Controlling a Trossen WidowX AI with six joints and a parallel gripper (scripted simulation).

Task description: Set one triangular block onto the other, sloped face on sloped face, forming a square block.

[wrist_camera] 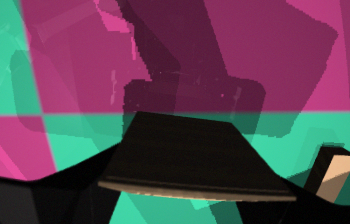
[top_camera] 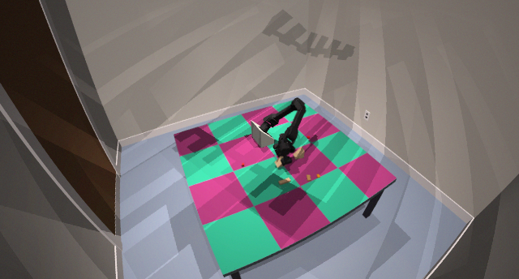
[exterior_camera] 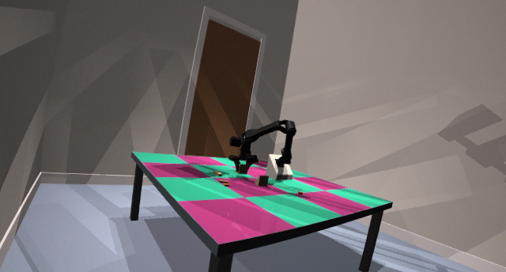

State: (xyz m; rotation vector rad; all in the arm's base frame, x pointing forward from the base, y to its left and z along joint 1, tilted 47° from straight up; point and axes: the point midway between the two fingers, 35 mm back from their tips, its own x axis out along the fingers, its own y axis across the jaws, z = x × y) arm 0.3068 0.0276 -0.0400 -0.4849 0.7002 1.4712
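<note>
The triangular block lies 1 cm above my gripper tip. Also, from my gripper tip: flat wooden bar (14 cm ahead, 6 cm to the right, 3 cm below); tiny red piece (13 cm behind, 23 cm to the right, 2 cm below).
</note>
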